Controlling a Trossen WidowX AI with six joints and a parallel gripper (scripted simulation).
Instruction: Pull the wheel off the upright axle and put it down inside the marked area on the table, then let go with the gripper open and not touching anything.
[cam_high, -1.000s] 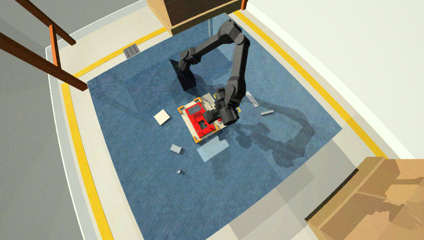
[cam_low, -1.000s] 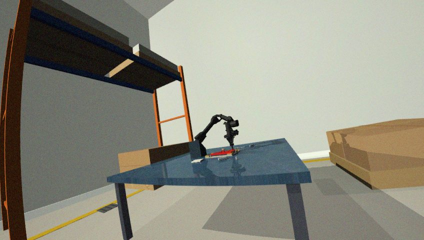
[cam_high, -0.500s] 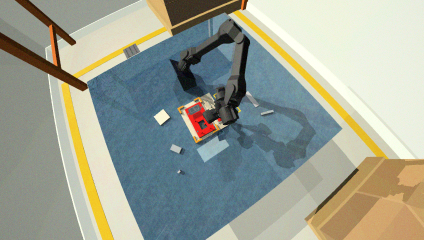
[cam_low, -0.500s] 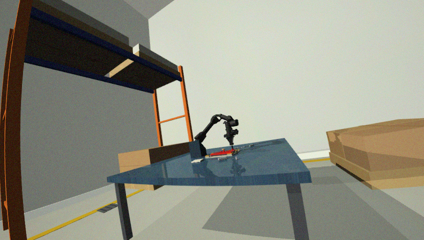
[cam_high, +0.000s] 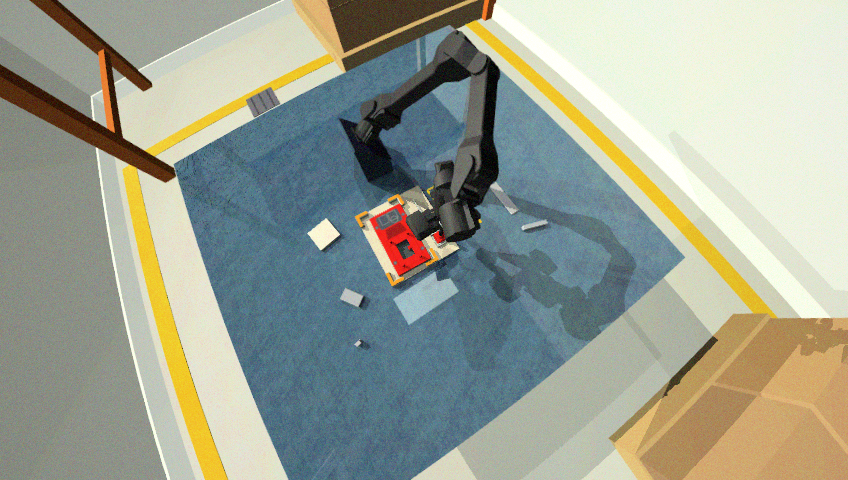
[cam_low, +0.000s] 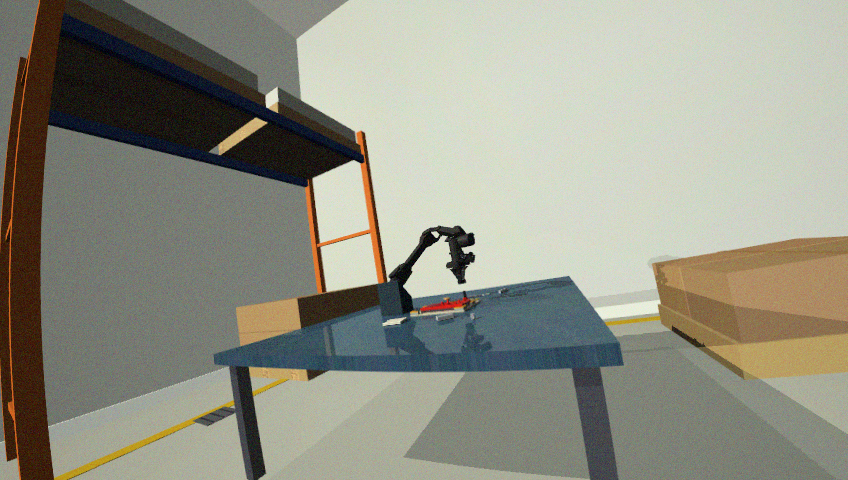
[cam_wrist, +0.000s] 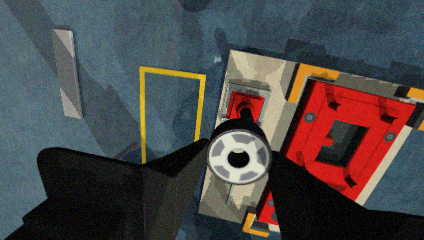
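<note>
The dark upright axle is 7 cm below my gripper tip and 1 cm to the right of it. The rest, counted from my gripper tip: small cube (35 cm to the right, 17 cm ahead, 10 cm below); white tile (33 cm to the right, 17 cm behind, 10 cm below); wheel (right at my gripper tip).
</note>
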